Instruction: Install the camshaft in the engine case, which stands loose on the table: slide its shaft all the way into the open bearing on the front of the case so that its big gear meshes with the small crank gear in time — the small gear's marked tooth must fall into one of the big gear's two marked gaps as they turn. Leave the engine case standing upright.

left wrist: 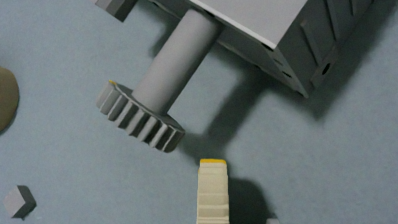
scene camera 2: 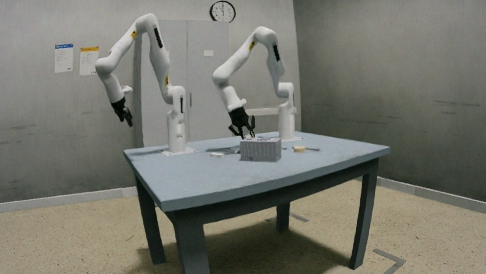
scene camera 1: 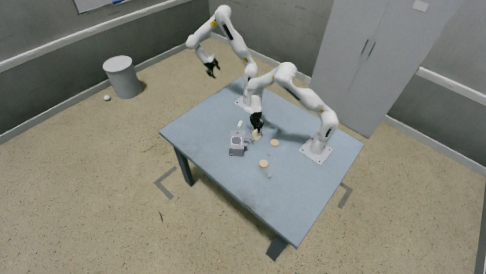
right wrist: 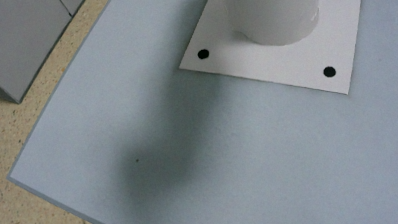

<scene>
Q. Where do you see a grey engine case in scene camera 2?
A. At 252, 149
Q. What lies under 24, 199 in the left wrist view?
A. A small grey block.
</scene>
